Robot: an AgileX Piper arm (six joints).
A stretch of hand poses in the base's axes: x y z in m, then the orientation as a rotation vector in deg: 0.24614, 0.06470, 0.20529, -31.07, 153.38, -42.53; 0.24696, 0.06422, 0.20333, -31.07, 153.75, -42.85; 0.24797, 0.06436, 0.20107, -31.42, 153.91, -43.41; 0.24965, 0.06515, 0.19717, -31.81, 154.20, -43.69; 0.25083, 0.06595, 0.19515, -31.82, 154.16, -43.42; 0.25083, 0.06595, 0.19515, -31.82, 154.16, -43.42; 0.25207, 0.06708, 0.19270, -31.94, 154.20, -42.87; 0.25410, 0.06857, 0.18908, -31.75, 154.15, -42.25; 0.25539, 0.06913, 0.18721, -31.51, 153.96, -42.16; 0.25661, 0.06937, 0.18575, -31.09, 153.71, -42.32
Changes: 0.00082, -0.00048, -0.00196, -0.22, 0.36, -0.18; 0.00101, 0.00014, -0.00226, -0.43, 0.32, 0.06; 0.00168, 0.00079, -0.00390, -0.24, 0.42, 0.08; 0.00118, 0.00080, -0.00202, 0.19, -0.06, 0.06; 0.00000, 0.00000, 0.00000, 0.00, 0.00, 0.00; 0.00124, 0.00113, -0.00245, 0.37, 0.03, 0.15; 0.00203, 0.00149, -0.00362, 0.46, -0.16, 0.00; 0.00129, 0.00056, -0.00187, 0.09, -0.26, -0.06; 0.00122, 0.00024, -0.00146, -0.06, -0.36, -0.19
